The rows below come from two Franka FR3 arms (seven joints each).
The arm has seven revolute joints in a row. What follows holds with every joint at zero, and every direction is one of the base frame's.
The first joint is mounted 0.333 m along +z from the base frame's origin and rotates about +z.
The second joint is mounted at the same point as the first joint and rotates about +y.
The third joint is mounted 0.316 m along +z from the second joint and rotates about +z.
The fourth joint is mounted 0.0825 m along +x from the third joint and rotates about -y.
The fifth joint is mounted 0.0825 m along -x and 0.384 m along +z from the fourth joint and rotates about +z.
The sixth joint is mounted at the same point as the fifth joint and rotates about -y.
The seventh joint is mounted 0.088 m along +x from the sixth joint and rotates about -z.
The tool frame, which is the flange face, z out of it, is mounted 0.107 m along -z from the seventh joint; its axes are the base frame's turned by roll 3.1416, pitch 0 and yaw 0 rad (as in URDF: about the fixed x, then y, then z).
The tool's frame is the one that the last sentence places.
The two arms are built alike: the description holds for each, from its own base.
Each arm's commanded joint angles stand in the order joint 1, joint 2, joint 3, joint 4, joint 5, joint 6, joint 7.
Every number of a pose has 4 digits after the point.
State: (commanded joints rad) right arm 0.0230 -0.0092 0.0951 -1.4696 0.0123 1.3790 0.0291; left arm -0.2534 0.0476 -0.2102 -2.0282 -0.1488 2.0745 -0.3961
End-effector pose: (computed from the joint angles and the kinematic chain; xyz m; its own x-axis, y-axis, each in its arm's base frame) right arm 0.5273 0.0644 0.6602 0.9925 0.0908 -0.0816 0.0903 -0.9959 -0.0090; left arm 0.4993 -0.2569 0.4252 0.9983 0.0009 -0.0591 0.0084 -0.9919 0.1266
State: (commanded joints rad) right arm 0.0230 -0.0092 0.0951 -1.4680 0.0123 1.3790 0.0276; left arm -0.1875 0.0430 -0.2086 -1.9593 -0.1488 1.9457 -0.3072
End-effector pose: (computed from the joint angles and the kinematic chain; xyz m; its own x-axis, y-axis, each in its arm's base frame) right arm 0.5273 0.0644 0.6610 0.9925 0.0923 -0.0800 0.0918 -0.9957 -0.0092; left arm 0.5145 -0.2247 0.4490 0.9943 -0.0363 -0.1004 -0.0243 -0.9926 0.1187
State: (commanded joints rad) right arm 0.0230 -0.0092 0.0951 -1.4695 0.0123 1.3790 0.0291; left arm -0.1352 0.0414 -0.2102 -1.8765 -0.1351 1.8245 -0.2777
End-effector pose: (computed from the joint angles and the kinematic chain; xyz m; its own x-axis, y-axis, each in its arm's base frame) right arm 0.5273 0.0644 0.6603 0.9925 0.0908 -0.0815 0.0903 -0.9959 -0.0090; left arm 0.5260 -0.1995 0.4788 0.9911 -0.0344 -0.1282 -0.0210 -0.9943 0.1041
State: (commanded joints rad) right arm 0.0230 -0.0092 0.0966 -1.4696 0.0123 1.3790 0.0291; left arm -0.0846 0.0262 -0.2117 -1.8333 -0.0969 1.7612 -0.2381
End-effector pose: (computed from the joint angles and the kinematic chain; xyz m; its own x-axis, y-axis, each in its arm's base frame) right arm 0.5272 0.0652 0.6602 0.9924 0.0922 -0.0816 0.0918 -0.9957 -0.0090; left arm 0.5328 -0.1706 0.5021 0.9921 -0.0394 -0.1189 -0.0310 -0.9969 0.0722
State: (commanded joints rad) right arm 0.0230 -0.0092 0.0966 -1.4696 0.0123 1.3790 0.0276; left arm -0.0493 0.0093 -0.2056 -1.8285 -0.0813 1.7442 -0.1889
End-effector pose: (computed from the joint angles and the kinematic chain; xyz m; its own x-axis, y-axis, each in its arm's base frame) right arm 0.5272 0.0652 0.6602 0.9922 0.0937 -0.0816 0.0933 -0.9956 -0.0091; left arm 0.5356 -0.1468 0.5121 0.9929 -0.0513 -0.1072 -0.0449 -0.9971 0.0612
